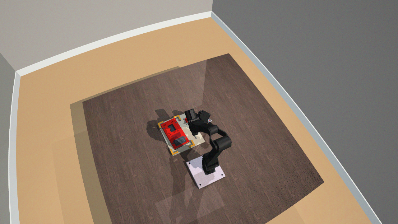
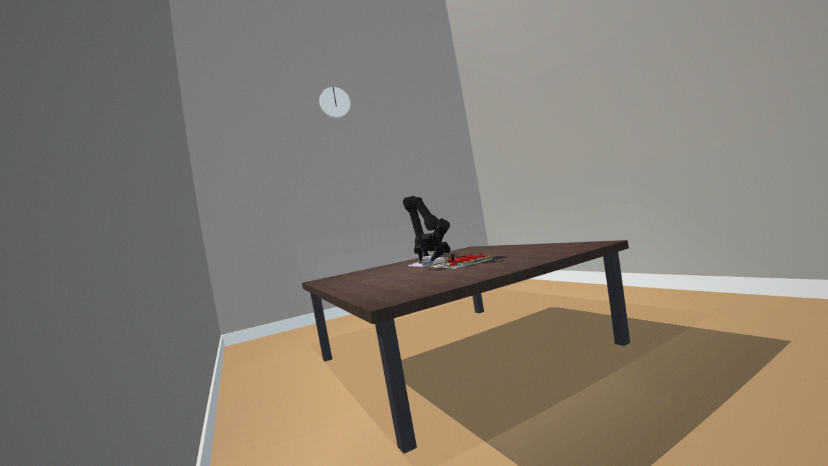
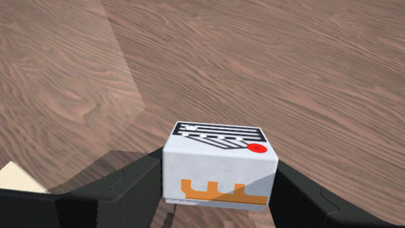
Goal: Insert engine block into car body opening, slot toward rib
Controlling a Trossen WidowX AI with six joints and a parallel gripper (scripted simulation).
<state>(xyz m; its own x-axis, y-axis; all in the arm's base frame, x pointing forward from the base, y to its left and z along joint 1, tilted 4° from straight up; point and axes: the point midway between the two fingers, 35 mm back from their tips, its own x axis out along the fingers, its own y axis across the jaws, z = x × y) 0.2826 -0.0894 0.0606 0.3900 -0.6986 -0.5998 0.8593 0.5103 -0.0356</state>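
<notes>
Now: gripper tip right at the engine block. From my gripper tip the other things lie so: dark post 11 cm to the left, 7 cm ahead, 1 cm below.
</notes>
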